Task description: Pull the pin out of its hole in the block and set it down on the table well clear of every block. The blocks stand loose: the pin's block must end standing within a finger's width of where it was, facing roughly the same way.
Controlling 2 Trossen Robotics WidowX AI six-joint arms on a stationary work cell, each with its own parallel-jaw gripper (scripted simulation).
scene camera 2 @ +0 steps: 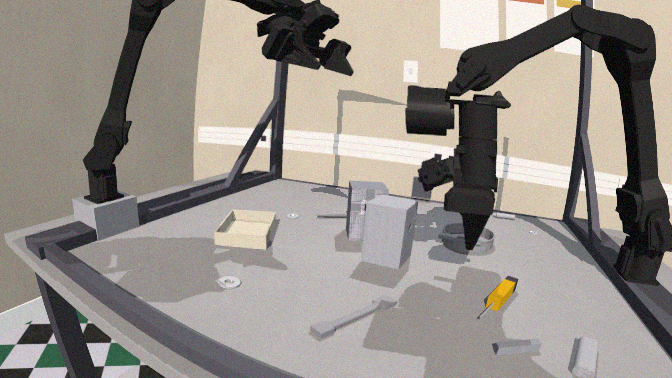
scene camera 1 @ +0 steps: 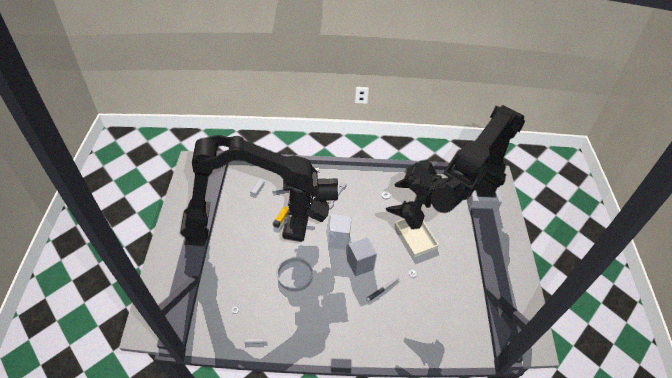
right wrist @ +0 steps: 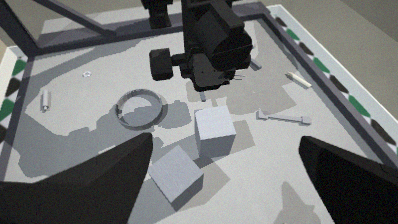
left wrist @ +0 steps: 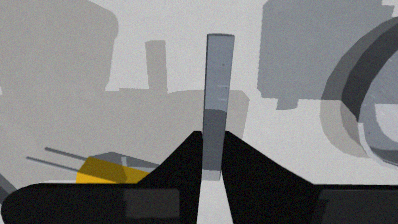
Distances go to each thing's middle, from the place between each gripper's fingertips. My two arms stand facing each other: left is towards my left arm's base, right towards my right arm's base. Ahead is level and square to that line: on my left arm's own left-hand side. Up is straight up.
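The slim grey bar (left wrist: 219, 49) is 20 mm below my left hand and 10 mm to the right of it. Then there's the grey ring (scene camera 1: 295, 272), which is 140 mm behind my left hand, 30 mm to the left of it and 70 mm below it, and the pale grey block (scene camera 2: 389, 227), 110 mm to the right of that hand, 40 mm behind it and 30 mm below it. With the yellow screwdriver (left wrist: 94, 170), my left hand is 70 mm above it, 90 mm short of it and 40 mm to the right of it. Going by its middle, the ring is nearer to my left hand than to my right gripper.
Counting from my right hand, the slim grey bar is 24 cm to the left, 13 cm ahead and 25 cm below, and the grey ring is 28 cm to the left, 1 cm behind and 29 cm below. The cream tray (scene camera 2: 254, 224) is 11 cm to the right of my right hand, 6 cm ahead of it and 30 cm below it. And for the pale grey block, my right gripper is 10 cm short of it, 14 cm to the right of it and 25 cm above it. Going by its middle, the slim grey bar is nearer to my left hand than to my right gripper.
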